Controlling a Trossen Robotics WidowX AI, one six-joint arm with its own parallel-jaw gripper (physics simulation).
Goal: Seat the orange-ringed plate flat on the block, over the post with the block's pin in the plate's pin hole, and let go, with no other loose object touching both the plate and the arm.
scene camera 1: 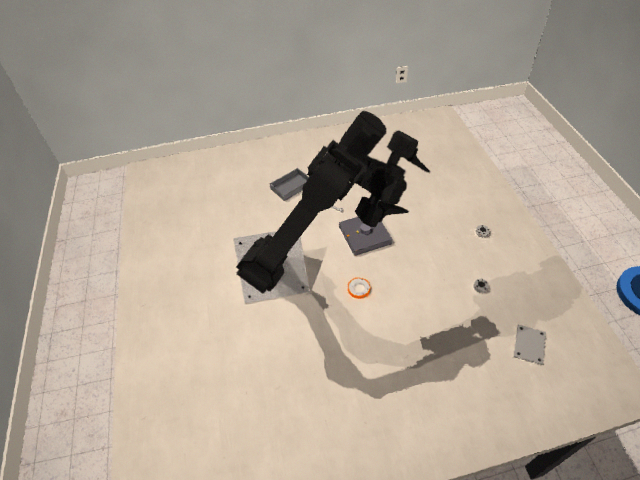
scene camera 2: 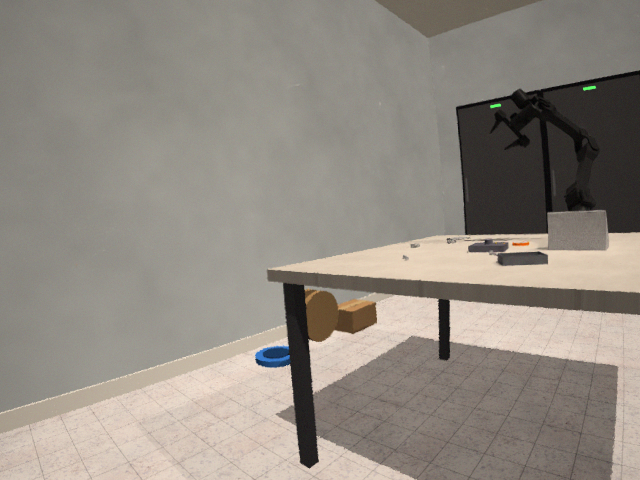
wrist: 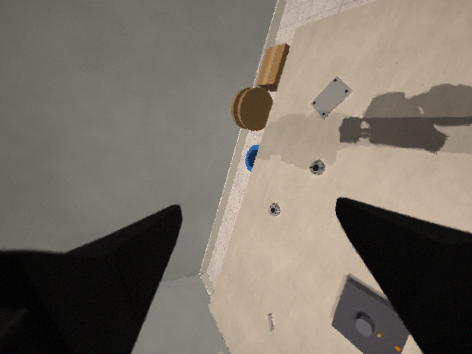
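Pixels of known places: gripper, between the fingertips: [scene camera 1: 418,191] [scene camera 2: 497,141] [wrist: 257,208]; arm's base, origin of its link: [scene camera 2: 580,223].
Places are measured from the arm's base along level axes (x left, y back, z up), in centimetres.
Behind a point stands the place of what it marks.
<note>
The orange-ringed plate [scene camera 1: 359,296] @(x -11.8, y -24.3, z -7.7 cm) [scene camera 2: 520,243] @(x -5.7, y -23.6, z -7.7 cm) lies flat on the table, apart from the block, and does not show in the wrist view. The dark block [scene camera 1: 379,243] @(x 5.1, y -33.0, z -6.4 cm) [scene camera 2: 488,248] @(x 16.4, y -27.2, z -7.2 cm) [wrist: 348,306] @(x 10.8, y -33.9, z -6.2 cm) lies on the table with its round post [scene camera 1: 366,228] @(x 10.0, y -29.9, z -4.6 cm) [wrist: 364,325] @(x 10.2, y -29.7, z -4.6 cm) upright; no plate is on it. A small yellow spot [scene camera 1: 357,231] @(x 10.0, y -27.1, z -5.6 cm) [wrist: 379,335] @(x 9.9, y -27.1, z -5.7 cm) and an orange spot [scene camera 1: 347,235] @(x 9.3, y -24.0, z -6.1 cm) [wrist: 398,348] @(x 9.1, y -24.1, z -6.1 cm) show beside the post; I cannot tell which is the pin. My gripper [scene camera 1: 418,191] @(x -15.6, y -34.9, z 34.6 cm) [scene camera 2: 498,141] @(x -15.6, y -34.9, z 34.6 cm) [wrist: 257,208] @(x -15.6, y -34.9, z 34.6 cm) is open and empty, high above the table. A finger hides part of the block in the wrist view.
A dark open tray [scene camera 1: 277,192] @(x 32.4, y -3.6, z -7.0 cm) [scene camera 2: 522,259] @(x 39.8, y -6.9, z -7.1 cm) and a small bolt-like part [scene camera 1: 338,209] @(x 22.3, y -22.9, z -7.9 cm) lie near the block. Two round metal parts, one [scene camera 1: 483,231] @(x 5.8, y -65.7, z -7.2 cm) [wrist: 274,209] @(x 6.0, y -65.4, z -7.2 cm) and another [scene camera 1: 481,285] @(x -13.4, y -58.5, z -7.1 cm) [wrist: 317,167] @(x -13.4, y -58.3, z -7.1 cm), and a grey plate [scene camera 1: 530,344] @(x -32.5, y -65.6, z -7.9 cm) [wrist: 331,97] @(x -32.4, y -65.0, z -7.9 cm) lie farther off.
</note>
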